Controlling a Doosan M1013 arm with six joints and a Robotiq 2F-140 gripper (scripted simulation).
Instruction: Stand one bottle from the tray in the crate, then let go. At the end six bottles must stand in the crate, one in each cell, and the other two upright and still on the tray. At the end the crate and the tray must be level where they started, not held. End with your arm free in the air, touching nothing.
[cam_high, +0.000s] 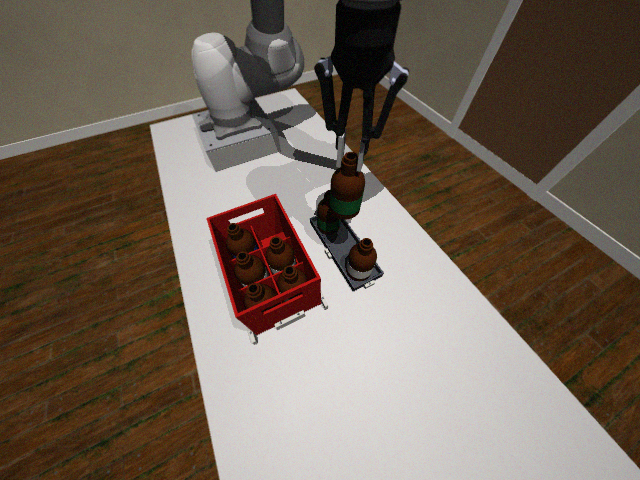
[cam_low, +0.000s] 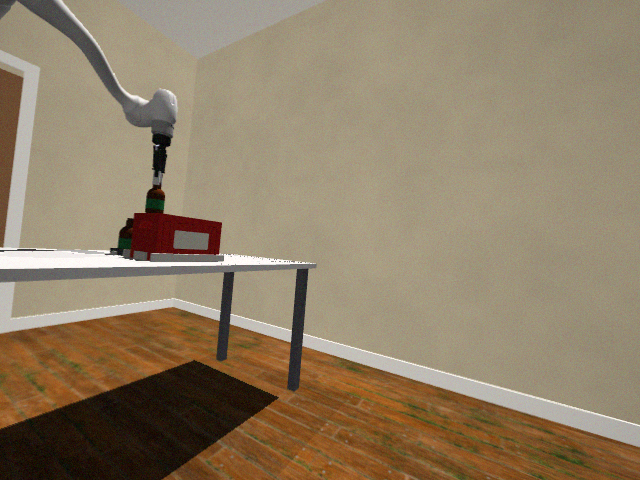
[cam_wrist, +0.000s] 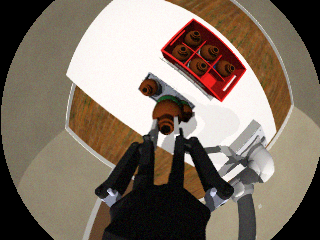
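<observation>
Right now my hand is 90 mm above the bottle. The rest, counted from my hand: red crate (280 mm below, 220 mm to the right, 20 mm behind); dark tray (350 mm below, 10 mm to the left).
</observation>
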